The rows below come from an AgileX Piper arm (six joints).
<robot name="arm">
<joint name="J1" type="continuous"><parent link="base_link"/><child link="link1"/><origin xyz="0.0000 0.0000 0.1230" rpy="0.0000 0.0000 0.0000"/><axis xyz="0 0 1"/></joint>
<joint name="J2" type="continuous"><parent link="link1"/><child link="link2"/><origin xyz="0.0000 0.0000 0.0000" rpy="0.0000 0.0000 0.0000"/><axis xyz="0 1 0"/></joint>
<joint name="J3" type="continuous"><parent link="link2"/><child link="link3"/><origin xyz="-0.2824 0.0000 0.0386" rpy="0.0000 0.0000 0.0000"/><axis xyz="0 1 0"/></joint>
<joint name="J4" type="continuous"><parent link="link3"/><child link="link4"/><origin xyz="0.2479 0.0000 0.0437" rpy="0.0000 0.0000 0.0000"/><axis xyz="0.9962 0 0.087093"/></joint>
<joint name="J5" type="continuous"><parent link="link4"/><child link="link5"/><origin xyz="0.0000 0.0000 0.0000" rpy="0.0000 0.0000 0.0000"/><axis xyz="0 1 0"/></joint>
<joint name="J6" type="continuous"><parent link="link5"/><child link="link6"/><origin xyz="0.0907 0.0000 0.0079" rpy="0.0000 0.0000 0.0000"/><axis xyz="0.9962 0 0.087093"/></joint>
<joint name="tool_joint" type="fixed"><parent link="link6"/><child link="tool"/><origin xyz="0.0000 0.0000 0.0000" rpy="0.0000 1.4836 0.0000"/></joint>
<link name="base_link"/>
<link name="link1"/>
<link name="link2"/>
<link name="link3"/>
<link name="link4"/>
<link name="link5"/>
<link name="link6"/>
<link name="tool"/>
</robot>
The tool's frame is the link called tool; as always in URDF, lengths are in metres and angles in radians. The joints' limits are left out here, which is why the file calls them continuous.
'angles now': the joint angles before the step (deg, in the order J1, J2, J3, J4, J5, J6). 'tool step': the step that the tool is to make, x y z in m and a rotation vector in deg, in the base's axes. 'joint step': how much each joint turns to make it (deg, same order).
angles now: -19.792, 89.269, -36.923, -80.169, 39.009, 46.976
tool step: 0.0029, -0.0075, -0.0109, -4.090, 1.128, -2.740
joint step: -0.006, 4.042, -0.113, -6.177, 4.465, 7.294
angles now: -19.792, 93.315, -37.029, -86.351, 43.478, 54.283
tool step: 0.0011, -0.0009, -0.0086, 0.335, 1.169, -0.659
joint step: 0.008, 1.964, 0.001, -0.337, 0.425, 1.126
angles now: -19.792, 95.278, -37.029, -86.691, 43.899, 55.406
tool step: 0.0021, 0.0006, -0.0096, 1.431, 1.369, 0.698
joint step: -0.005, 1.842, 0.009, -0.068, -1.130, 0.020
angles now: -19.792, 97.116, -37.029, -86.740, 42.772, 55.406
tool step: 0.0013, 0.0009, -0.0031, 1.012, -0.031, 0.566
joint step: -0.007, 0.455, 0.005, -0.014, -1.124, 0.123
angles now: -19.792, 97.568, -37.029, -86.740, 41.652, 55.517
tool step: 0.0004, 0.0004, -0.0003, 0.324, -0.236, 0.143
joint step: 0.008, -0.010, 0.003, 0.013, -0.399, 0.124
